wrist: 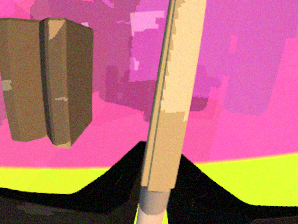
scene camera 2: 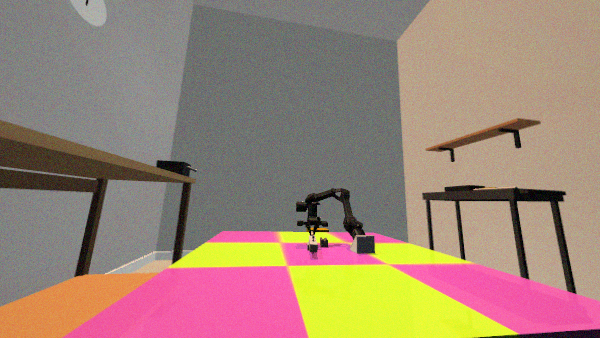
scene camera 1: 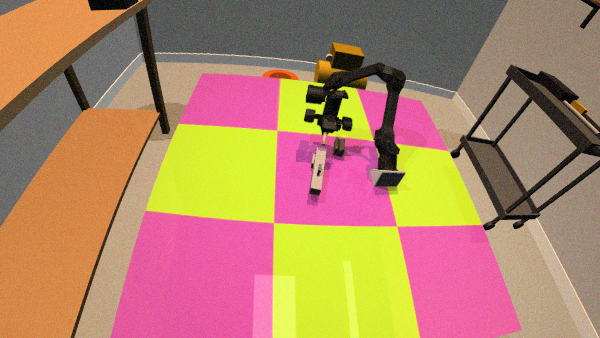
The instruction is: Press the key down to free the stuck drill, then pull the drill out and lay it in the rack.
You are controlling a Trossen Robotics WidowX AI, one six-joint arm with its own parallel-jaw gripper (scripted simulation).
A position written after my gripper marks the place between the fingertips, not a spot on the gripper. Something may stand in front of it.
Note:
My gripper (scene camera 1: 324, 135) carries a drill. Also in view: a rack (wrist: 53, 57).
My gripper shows as well in the wrist view (wrist: 154, 148).

